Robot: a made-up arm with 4 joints.
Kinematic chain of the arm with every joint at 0, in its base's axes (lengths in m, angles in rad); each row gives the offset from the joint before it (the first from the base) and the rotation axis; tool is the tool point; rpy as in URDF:
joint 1: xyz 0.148 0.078 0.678 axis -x
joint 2: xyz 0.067 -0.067 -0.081 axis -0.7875 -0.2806 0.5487
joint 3: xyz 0 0.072 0.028 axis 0.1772 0.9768 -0.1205
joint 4: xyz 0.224 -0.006 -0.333 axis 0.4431 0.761 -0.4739
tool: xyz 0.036 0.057 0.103 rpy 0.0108 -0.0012 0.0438
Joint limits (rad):
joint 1: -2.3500..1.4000
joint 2: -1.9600..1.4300
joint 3: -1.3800..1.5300
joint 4: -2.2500..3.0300
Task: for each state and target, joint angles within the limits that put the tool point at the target. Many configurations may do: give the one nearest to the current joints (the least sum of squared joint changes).
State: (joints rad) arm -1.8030 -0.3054 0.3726 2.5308
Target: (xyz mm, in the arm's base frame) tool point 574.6 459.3 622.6
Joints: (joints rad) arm -1.5881 -0.1254 -0.1275 1.7536
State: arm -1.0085 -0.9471 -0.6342 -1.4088
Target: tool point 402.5 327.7 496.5
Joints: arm -0.4394 -0.7870 -0.0773 -1.2835
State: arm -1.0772 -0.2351 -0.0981 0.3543
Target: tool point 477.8 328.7 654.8
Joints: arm -1.1943 -0.2866 -0.1700 -0.3738
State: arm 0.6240 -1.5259 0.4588 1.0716
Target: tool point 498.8 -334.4 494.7
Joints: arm 0.9279 -1.8106 -0.4954 1.3600
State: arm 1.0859 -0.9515 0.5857 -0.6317
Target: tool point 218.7 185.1 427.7
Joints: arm 1.0755 -1.0705 1.1891 -0.8061
